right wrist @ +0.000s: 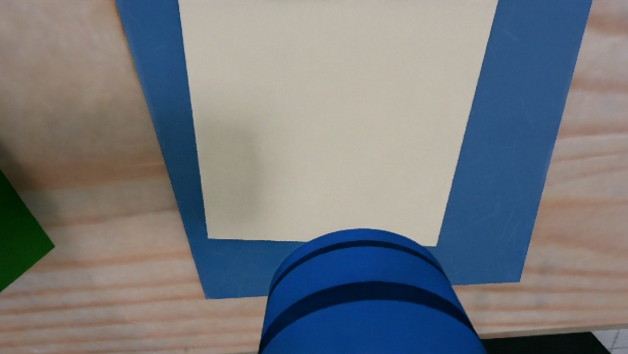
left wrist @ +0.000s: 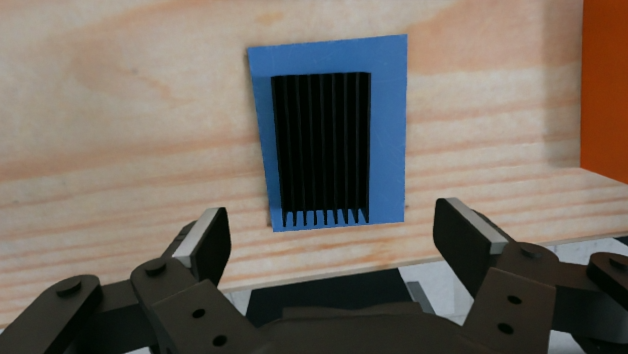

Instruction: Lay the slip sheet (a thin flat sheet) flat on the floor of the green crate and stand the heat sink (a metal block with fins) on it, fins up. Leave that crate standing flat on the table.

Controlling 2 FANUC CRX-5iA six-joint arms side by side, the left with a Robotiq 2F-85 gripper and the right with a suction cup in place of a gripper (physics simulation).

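Observation:
The black heat sink (left wrist: 325, 145) rests fins up on a blue pad (left wrist: 389, 125) in the left wrist view. My left gripper (left wrist: 331, 220) is open, its fingers spread wide and lower in the view than the heat sink, with nothing between them. The cream slip sheet (right wrist: 330, 125) lies flat on another blue pad (right wrist: 515, 150) in the right wrist view. My right suction cup (right wrist: 365, 255) covers part of the sheet's near edge in the view and holds nothing; its contact face is hidden. A corner of the green crate (right wrist: 17, 240) shows at the left edge.
Part of an orange crate (left wrist: 607, 90) stands at the right edge of the left wrist view. The wooden table (left wrist: 125, 125) (right wrist: 100, 260) has its edge below both pads in the views, with dark structures and floor beyond it.

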